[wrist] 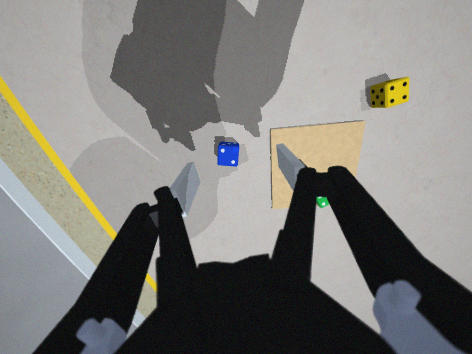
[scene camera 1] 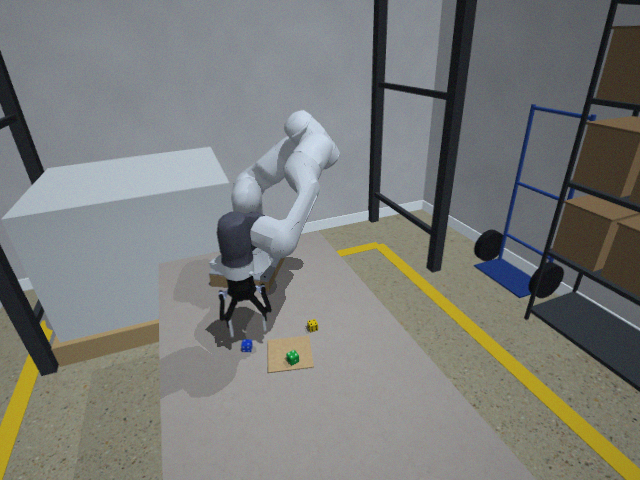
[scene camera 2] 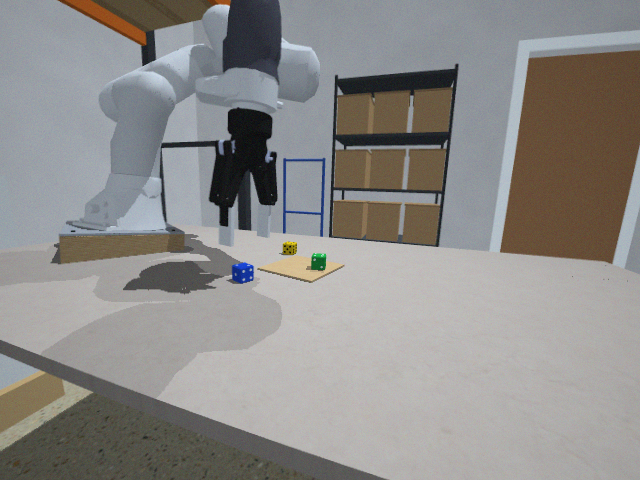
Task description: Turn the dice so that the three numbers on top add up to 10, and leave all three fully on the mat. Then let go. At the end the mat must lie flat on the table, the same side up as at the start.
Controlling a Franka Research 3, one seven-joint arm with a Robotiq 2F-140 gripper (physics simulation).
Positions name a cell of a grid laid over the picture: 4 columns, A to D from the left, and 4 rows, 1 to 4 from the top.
Scene:
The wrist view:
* my gripper: C2
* tan mat: C2
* yellow die: D2
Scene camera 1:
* my gripper: B3
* tan mat: B3
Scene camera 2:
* my gripper: B3
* tan mat: B3

